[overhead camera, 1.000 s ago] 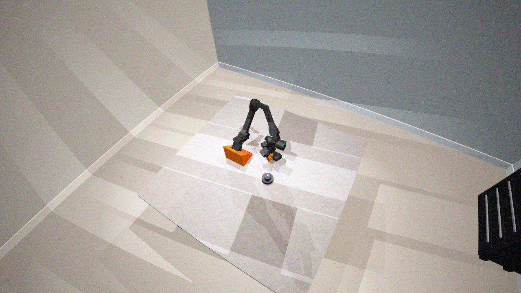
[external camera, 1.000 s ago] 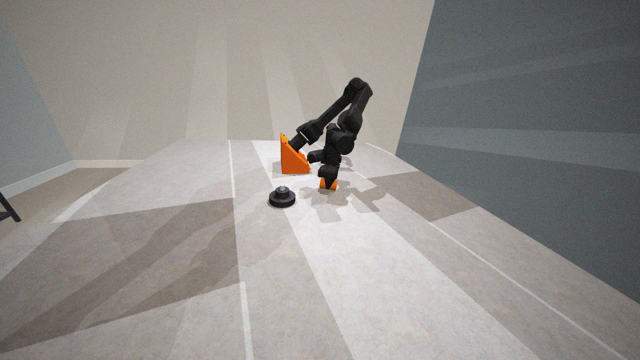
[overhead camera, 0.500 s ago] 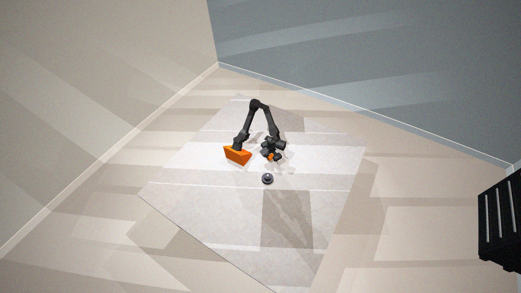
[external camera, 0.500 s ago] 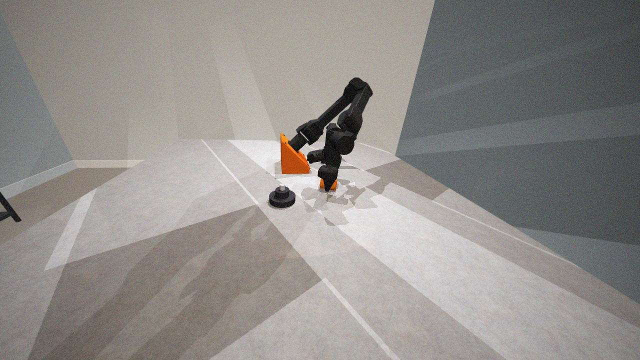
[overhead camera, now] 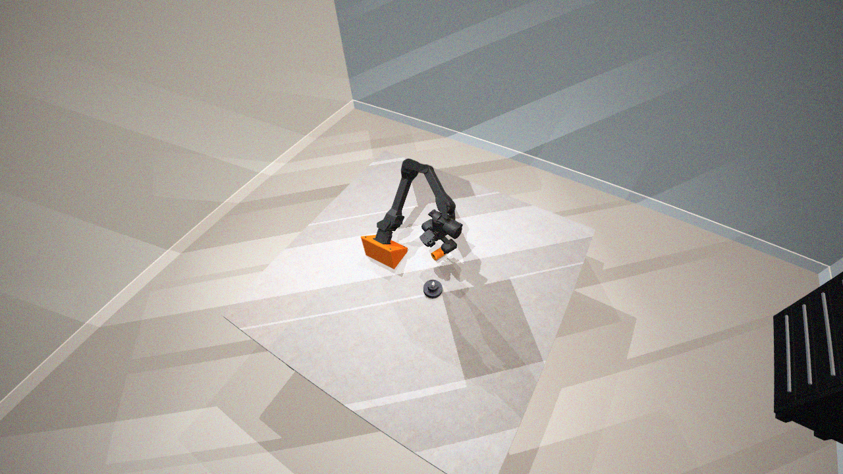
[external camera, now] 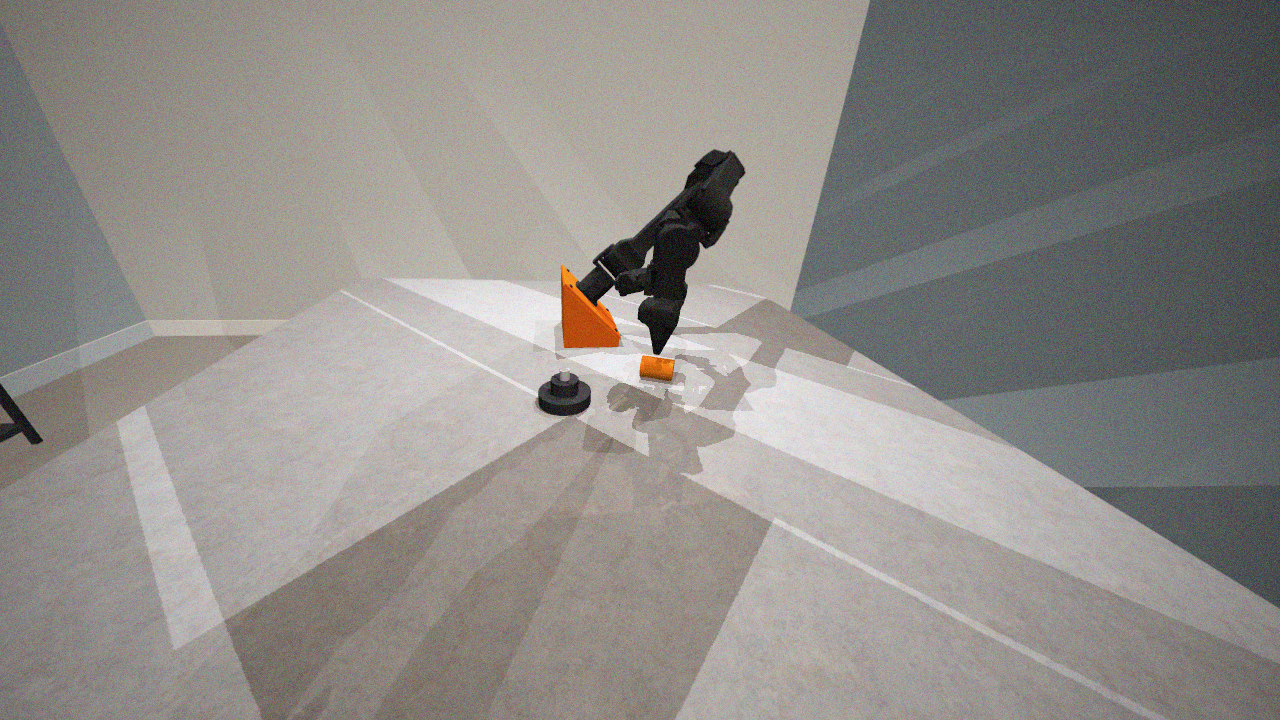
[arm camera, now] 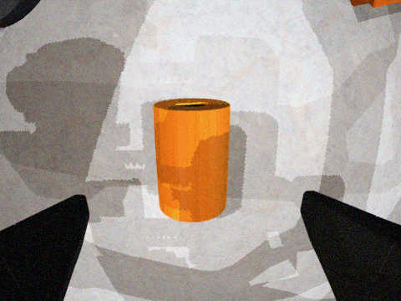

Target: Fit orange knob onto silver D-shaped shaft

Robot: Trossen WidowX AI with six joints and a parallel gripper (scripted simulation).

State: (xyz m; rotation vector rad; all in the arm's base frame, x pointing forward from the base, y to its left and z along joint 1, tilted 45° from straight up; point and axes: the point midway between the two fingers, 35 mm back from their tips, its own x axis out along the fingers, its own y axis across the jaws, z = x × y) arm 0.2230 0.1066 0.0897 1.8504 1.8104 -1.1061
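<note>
My gripper tip is 10 mm to the right of the orange knob and 50 mm above it. From my gripper tip the other things lie so: round dark pedestal: 90 mm ahead, 170 mm to the right, 40 mm below.
</note>
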